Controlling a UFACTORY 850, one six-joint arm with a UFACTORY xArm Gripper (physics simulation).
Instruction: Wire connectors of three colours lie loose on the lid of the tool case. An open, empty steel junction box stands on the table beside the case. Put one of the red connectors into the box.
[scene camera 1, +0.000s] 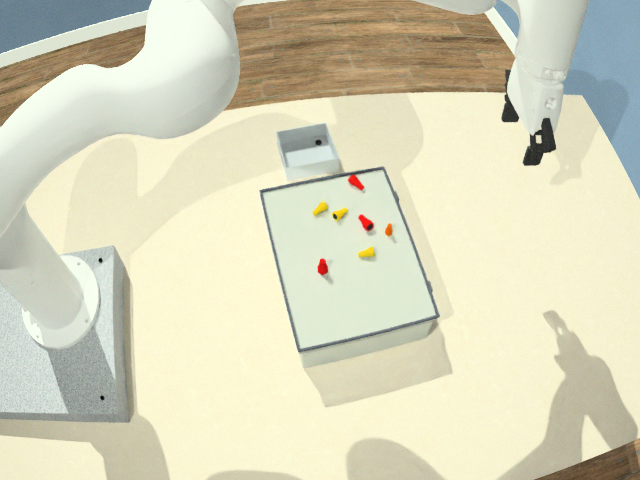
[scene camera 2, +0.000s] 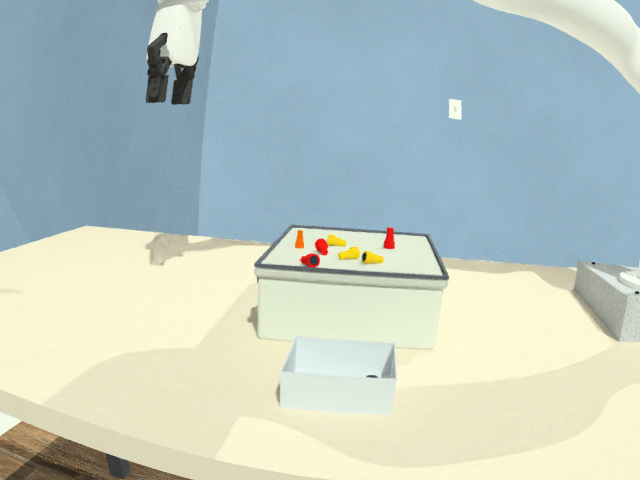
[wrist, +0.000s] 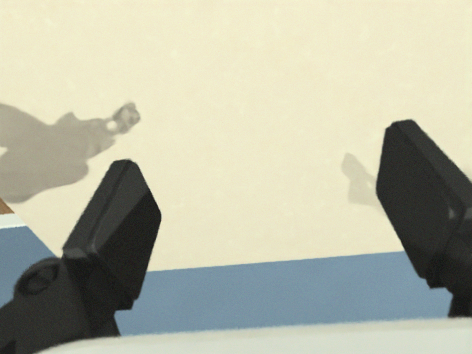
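Note:
My gripper is open and empty, high above the table and well to one side of the tool case. On the lid, one red connector lies near the edge by the box. A second red connector lies further in. A third red connector stands upright, apart from the others. The steel junction box is open and empty beside the case. Neither case nor box shows in the wrist view.
Three yellow connectors lie on the lid; two are near the second red one. An orange connector stands upright near the lid's side edge. The robot's grey base block is across the case from the gripper.

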